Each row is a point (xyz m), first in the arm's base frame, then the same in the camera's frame.
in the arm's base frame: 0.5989 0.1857 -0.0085
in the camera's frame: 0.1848 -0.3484 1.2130
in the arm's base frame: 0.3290 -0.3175 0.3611
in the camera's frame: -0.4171 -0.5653 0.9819
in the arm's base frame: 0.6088 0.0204 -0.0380
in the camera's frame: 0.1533 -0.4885 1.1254
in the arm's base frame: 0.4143 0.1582 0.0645
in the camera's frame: 0.0403 -0.2555 1.1099
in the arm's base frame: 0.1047 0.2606 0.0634
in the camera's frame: -0.0438 0.0111 0.9418
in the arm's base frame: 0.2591 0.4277 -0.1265
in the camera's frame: 0.2383 0.0400 1.0279
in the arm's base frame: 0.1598 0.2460 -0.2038
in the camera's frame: 0.1979 -0.0513 0.8307
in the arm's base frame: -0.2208 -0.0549 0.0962
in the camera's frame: -0.3152 -0.0449 0.5816
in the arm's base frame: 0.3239 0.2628 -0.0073
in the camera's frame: 0.1033 -0.1226 1.0583
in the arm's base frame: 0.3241 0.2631 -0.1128
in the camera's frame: 0.1924 -0.1296 1.0022
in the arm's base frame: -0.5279 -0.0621 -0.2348
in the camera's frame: -0.1602 0.1105 0.1870
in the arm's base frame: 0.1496 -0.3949 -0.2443
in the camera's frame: -0.0059 -0.5605 0.4966
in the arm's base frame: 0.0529 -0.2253 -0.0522
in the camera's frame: -0.1441 -0.3544 0.6124
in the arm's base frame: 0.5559 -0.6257 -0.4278
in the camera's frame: 0.2252 -0.9997 0.5724
